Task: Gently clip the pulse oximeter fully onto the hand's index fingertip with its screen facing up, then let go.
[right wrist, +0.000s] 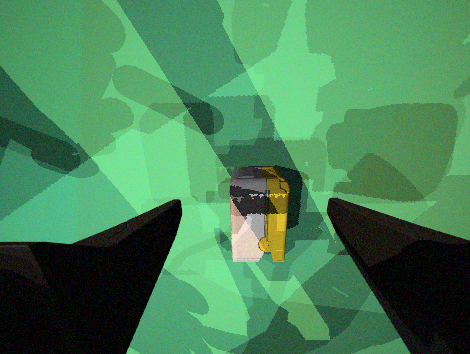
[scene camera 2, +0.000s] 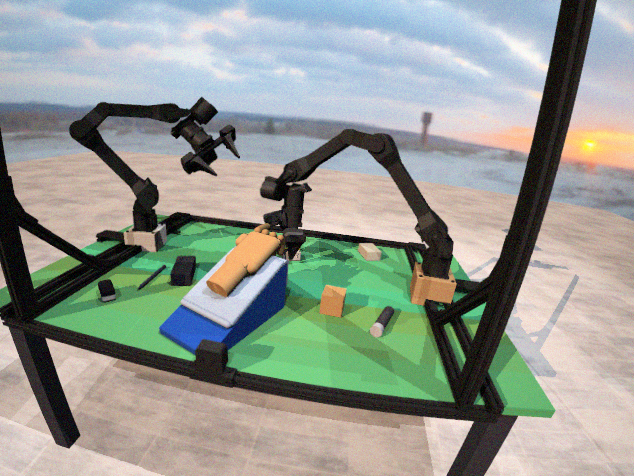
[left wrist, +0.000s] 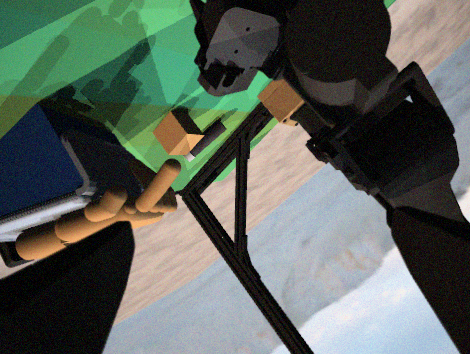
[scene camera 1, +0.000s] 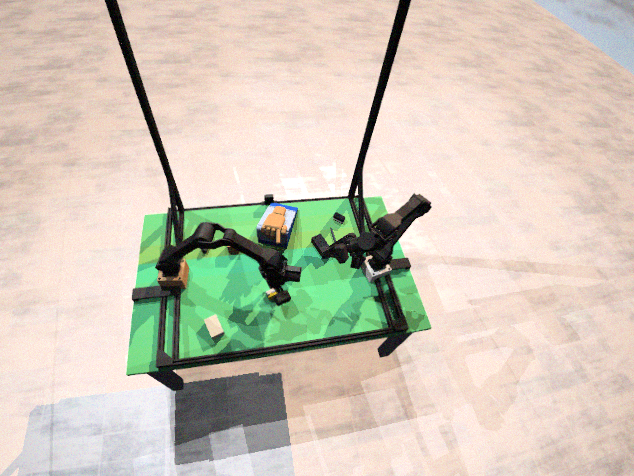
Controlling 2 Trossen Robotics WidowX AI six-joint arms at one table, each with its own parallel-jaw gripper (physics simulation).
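Frame: origin at the left arm's base, x right, y up, z back, level; metres.
Seen in the pictures: left gripper, between the fingertips: (scene camera 2: 228,166) (left wrist: 263,227) (scene camera 1: 325,250); right gripper, between the fingertips: (right wrist: 254,205) (scene camera 2: 288,253) (scene camera 1: 274,291); left arm's base, origin of its link: (scene camera 2: 145,228) (scene camera 1: 377,263); right arm's base, origin of its link: (scene camera 2: 435,272) (left wrist: 304,108) (scene camera 1: 171,269).
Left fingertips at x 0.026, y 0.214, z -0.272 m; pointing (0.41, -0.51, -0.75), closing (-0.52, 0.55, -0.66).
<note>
Pixels of each thing's top centre, then the offset from my left fingertips to it. "pt": a spot on its surface instead.
- pulse oximeter, centre of its top: (right wrist: 260,228) (scene camera 2: 291,249) (scene camera 1: 273,291) dz -0.200, dx +0.016, dy -0.241 m
- blue wedge, a spot on its surface: (scene camera 2: 263,302) pt dz -0.135, dx +0.362, dy -0.219 m
- pale pad, a spot on its surface: (scene camera 2: 207,302) pt dz -0.025, dx +0.388, dy -0.210 m
- orange block, centre of its top: (left wrist: 186,144) (scene camera 2: 334,291) dz -0.292, dx +0.298, dy -0.222 m
- flashlight, centre of its top: (left wrist: 208,146) (scene camera 2: 384,315) dz -0.399, dx +0.358, dy -0.245 m
- black box, centre of its top: (scene camera 2: 183,264) (scene camera 1: 322,243) dz +0.089, dx +0.167, dy -0.237 m
- pen, centre of its top: (scene camera 2: 151,275) dz +0.169, dx +0.194, dy -0.263 m
- small dark object, centre of its top: (scene camera 2: 105,284) (scene camera 1: 339,215) dz +0.240, dx +0.294, dy -0.240 m
- pale block, centre of its top: (scene camera 2: 370,247) (scene camera 1: 213,325) dz -0.464, dx -0.042, dy -0.242 m
The pulse oximeter (scene camera 1: 271,293) (right wrist: 250,235), with a white-grey half and a yellow half side by side, lies on its side on the green table. My right gripper (right wrist: 254,205) (scene camera 2: 292,255) points down over it, open, with one finger on each side and a gap to both; in scene camera 2 it partly hides the oximeter. The tan hand (scene camera 1: 275,219) (scene camera 2: 250,254) (left wrist: 107,207) rests on a sloped wedge, its fingers at the raised end. Which finger is the index is hard to tell. My left gripper (scene camera 2: 226,164) (left wrist: 263,227) is open and empty, high above the table.
The blue wedge (scene camera 2: 263,302) bears a pale pad (scene camera 2: 207,302). An orange block (scene camera 2: 332,300) (left wrist: 170,132) and a flashlight (scene camera 2: 381,322) lie on one side; a black box (scene camera 2: 182,270), a pen (scene camera 2: 152,277) and a small dark object (scene camera 2: 106,290) on the other. A pale block (scene camera 1: 212,325) (scene camera 2: 369,251) lies near the edge.
</note>
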